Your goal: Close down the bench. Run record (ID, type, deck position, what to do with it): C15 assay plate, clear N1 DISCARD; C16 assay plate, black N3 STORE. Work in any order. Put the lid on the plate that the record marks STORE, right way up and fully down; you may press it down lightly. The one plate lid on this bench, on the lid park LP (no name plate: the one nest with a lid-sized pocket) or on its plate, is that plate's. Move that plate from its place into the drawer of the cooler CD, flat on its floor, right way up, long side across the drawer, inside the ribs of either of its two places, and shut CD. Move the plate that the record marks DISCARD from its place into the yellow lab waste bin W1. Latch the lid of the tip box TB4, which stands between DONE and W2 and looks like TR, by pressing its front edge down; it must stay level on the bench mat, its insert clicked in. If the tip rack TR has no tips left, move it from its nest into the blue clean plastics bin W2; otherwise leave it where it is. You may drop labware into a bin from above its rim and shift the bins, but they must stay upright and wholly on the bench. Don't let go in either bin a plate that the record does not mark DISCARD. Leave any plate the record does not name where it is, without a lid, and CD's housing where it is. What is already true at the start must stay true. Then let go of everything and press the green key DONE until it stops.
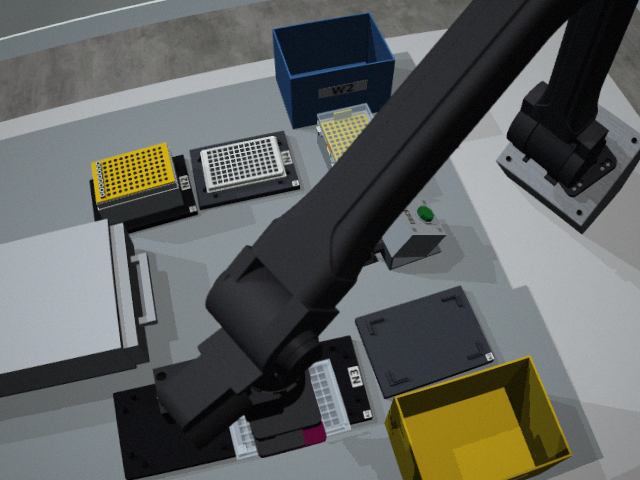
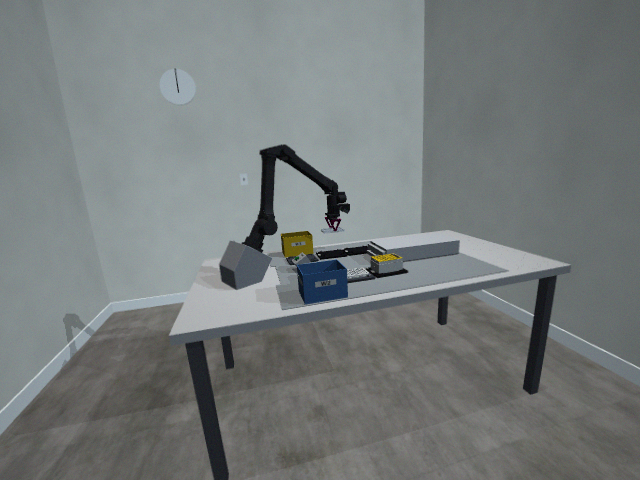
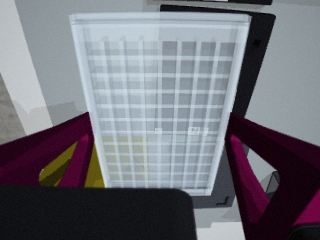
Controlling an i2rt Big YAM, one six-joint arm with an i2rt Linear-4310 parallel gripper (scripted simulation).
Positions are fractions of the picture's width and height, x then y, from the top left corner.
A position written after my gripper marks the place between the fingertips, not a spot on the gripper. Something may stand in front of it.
I see my gripper (image 1: 0.44, 0.85), a blue bin W2 (image 1: 0.49, 0.11), a yellow bin W1 (image 1: 0.79, 0.87), a tip rack tr (image 1: 0.22, 0.38), a white plate (image 1: 0.38, 0.33), a cooler cd (image 1: 0.11, 0.68), a lid park (image 1: 0.67, 0.71) and a nest N3 (image 1: 0.53, 0.76).
The blue bin W2 is seen too in image 2 (image 2: 0.50, 0.59). The yellow bin W1 also shows in image 2 (image 2: 0.46, 0.51) and in image 3 (image 3: 0.16, 0.73). The cooler cd also shows in image 2 (image 2: 0.66, 0.51). Image 3 does not show the blue bin W2: it is out of frame. Image 3 misses the tip rack tr: it is out of frame.
